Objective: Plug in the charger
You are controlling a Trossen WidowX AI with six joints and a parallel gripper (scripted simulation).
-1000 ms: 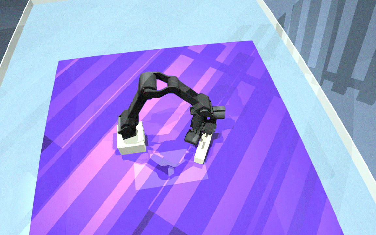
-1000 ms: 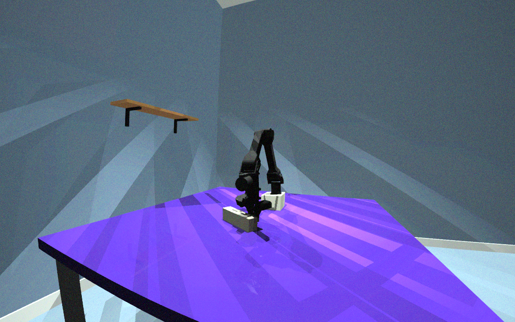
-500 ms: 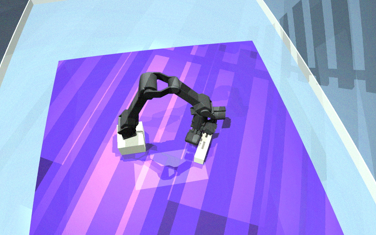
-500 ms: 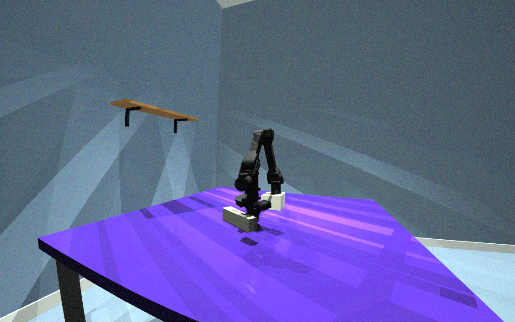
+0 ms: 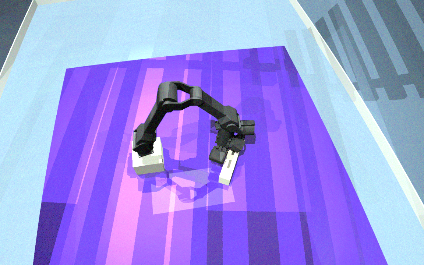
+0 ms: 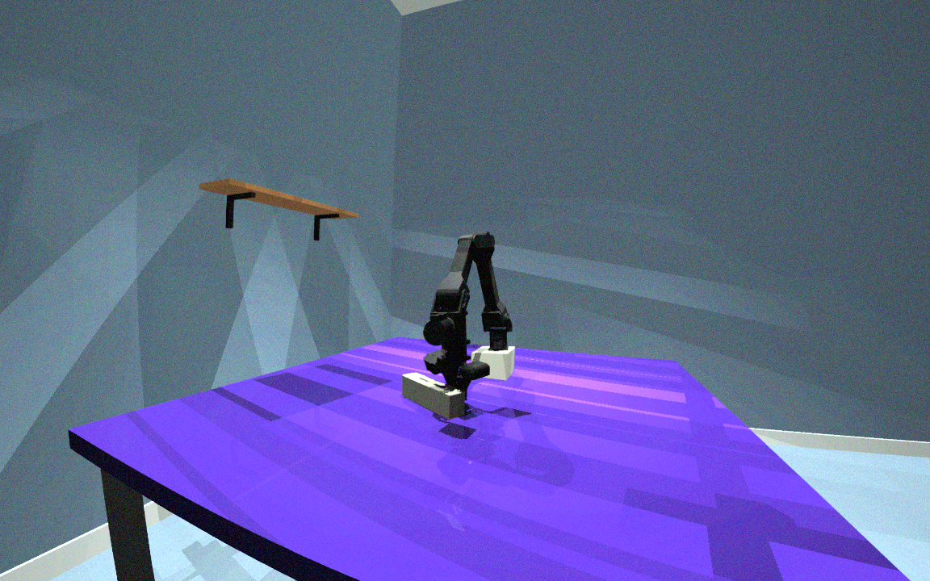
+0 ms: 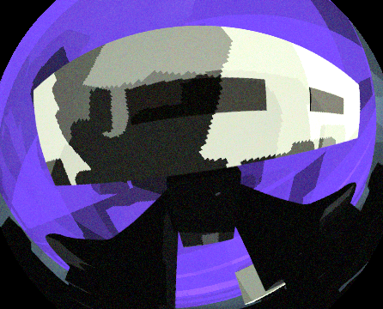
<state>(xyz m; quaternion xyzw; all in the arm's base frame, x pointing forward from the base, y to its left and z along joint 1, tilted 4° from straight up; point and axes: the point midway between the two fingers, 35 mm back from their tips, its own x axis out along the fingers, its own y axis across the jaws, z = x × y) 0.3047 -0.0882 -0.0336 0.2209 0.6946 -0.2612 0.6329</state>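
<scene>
My gripper tip is 1 cm to the left of the dark charger, 1 cm below it and 1 cm short of it.
</scene>
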